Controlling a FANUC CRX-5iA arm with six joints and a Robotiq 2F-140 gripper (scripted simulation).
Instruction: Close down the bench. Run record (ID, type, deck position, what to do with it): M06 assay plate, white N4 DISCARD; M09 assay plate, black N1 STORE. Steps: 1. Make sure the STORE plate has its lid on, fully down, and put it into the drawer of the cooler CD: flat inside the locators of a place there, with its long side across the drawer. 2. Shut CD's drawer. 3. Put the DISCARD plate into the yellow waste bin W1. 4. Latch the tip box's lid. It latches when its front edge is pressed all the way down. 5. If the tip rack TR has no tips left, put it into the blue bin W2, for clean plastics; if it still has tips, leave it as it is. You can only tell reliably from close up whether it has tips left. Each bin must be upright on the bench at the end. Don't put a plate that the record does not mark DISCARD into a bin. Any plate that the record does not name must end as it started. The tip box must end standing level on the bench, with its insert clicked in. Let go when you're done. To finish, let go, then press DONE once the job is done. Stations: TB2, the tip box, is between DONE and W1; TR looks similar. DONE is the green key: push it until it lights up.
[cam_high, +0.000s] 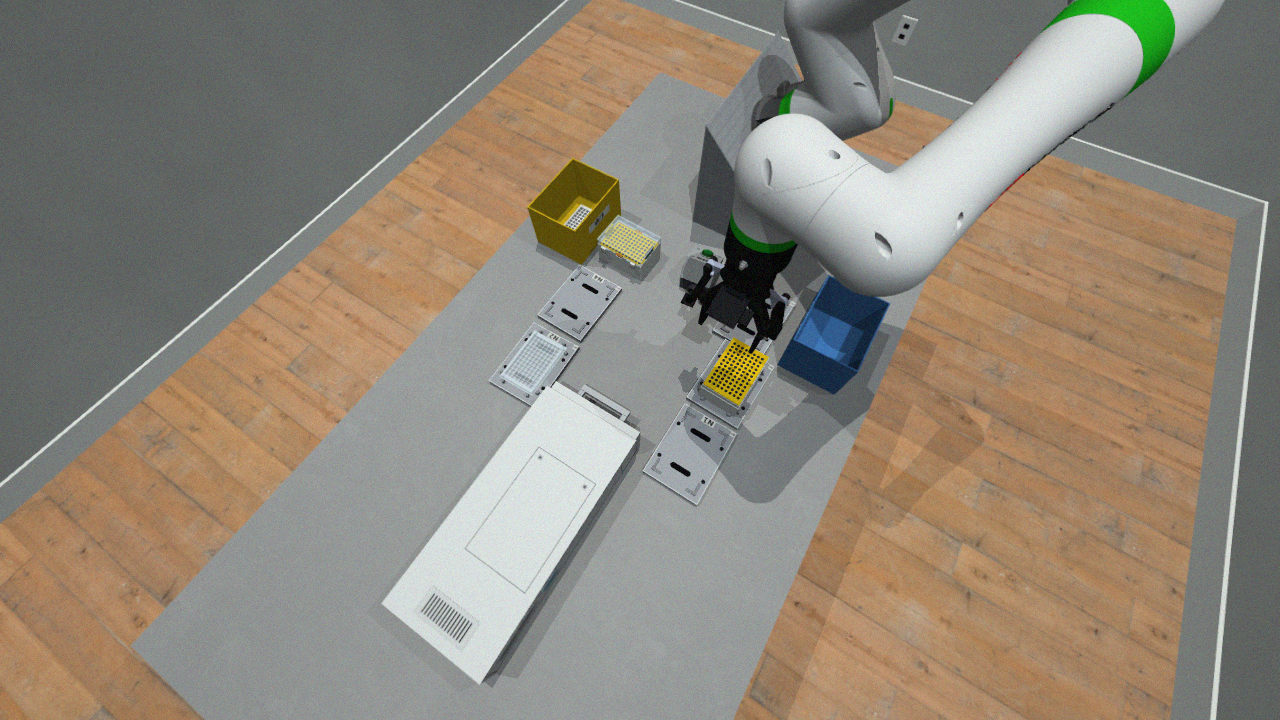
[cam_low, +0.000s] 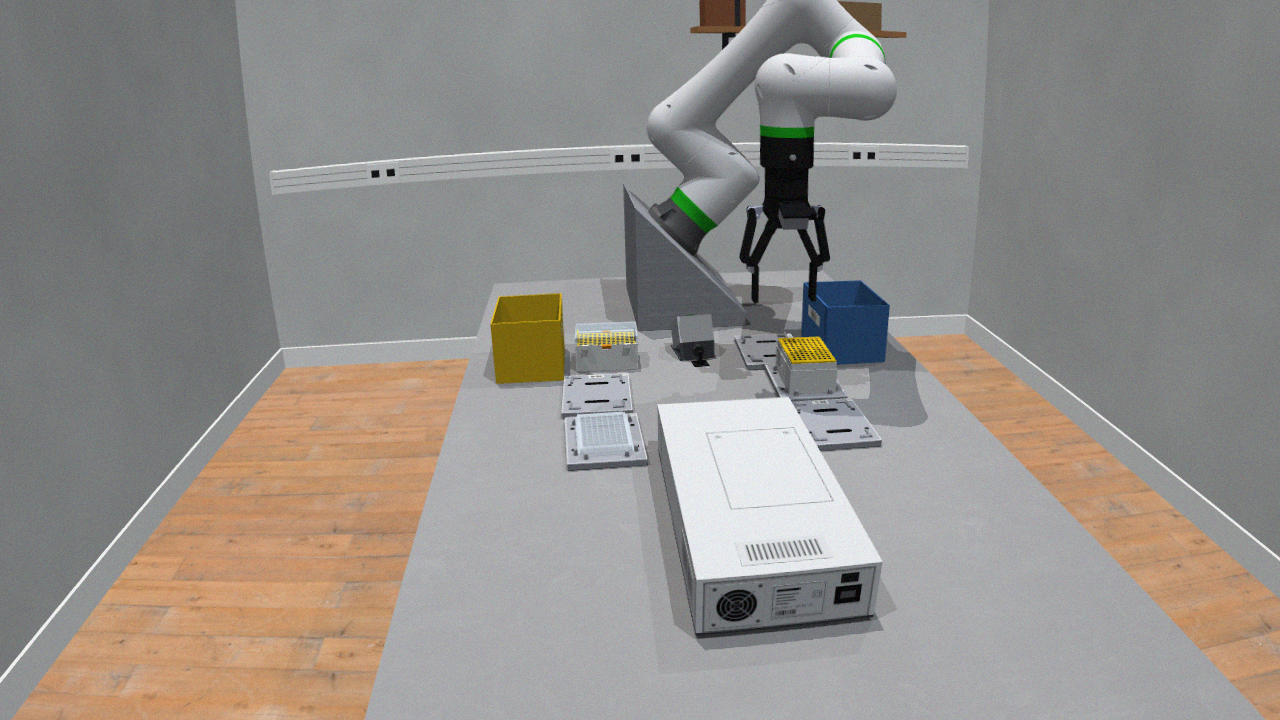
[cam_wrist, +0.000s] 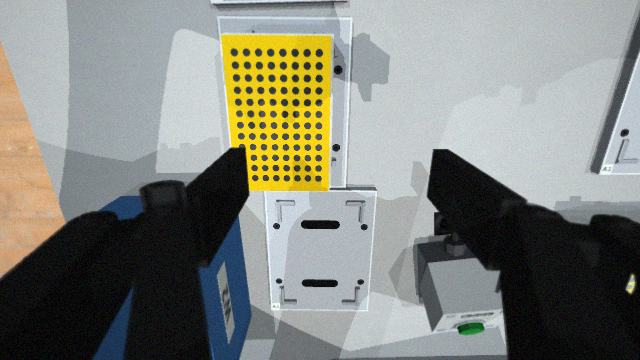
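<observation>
The tip rack TR lies 1 cm ahead of my hand, 4 cm to the left of it and 13 cm below it. The rest, counted from my hand: blue bin W2 (16 cm behind, 18 cm to the left, 15 cm below); then green DONE key (21 cm behind, 14 cm to the right, 12 cm below); then nest N1 (19 cm ahead, 4 cm to the left, 18 cm below).
</observation>
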